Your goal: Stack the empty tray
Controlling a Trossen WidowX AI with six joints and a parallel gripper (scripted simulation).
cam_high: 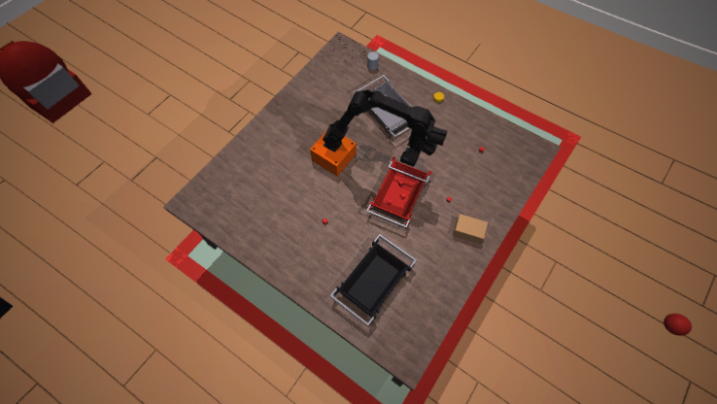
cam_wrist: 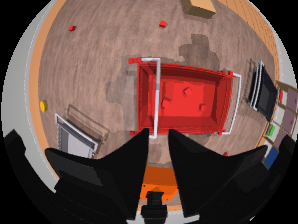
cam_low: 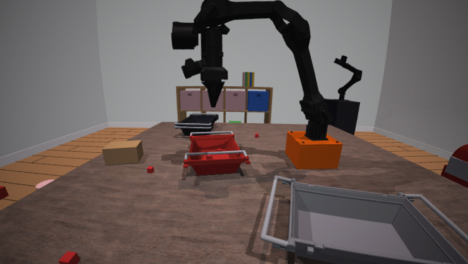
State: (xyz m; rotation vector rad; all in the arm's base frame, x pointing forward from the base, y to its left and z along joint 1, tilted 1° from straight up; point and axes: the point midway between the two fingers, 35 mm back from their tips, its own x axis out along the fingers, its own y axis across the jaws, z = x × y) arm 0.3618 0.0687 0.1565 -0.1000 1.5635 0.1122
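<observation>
Now: the grey tray 27 cm behind my gripper tip, 28 cm to the left of it and 16 cm below it. Round my gripper tip: cardboard box 35 cm ahead, 8 cm to the right, 18 cm below; grey cylinder 50 cm behind, 50 cm to the left, 17 cm below; yellow disc 11 cm behind, 49 cm to the left, 20 cm below.
</observation>
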